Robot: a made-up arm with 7 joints. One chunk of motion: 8 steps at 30 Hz.
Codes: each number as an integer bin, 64 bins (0 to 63) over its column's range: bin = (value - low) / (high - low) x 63, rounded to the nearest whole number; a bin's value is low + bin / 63 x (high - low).
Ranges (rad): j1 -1.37..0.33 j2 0.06..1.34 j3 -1.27..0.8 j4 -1..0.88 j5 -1.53..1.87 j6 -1.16..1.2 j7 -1.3..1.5
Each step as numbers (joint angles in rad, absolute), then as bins.
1 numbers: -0.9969 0.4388 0.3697 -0.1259 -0.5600 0.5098 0.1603
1 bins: 14 19 50 29 18 45 33
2 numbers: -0.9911 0.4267 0.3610 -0.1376 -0.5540 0.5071 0.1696
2 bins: 14 18 50 29 18 45 33
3 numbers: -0.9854 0.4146 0.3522 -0.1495 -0.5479 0.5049 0.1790
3 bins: 14 17 49 29 18 44 33
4 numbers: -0.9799 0.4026 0.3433 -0.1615 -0.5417 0.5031 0.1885
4 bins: 14 17 49 28 18 44 33
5 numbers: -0.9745 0.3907 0.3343 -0.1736 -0.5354 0.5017 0.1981
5 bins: 15 16 49 28 18 44 34
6 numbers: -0.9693 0.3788 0.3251 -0.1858 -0.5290 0.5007 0.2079
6 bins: 15 16 49 27 19 44 34
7 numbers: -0.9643 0.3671 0.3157 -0.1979 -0.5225 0.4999 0.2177
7 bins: 15 15 48 27 19 44 34
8 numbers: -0.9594 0.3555 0.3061 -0.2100 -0.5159 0.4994 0.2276
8 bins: 15 15 48 26 19 44 34
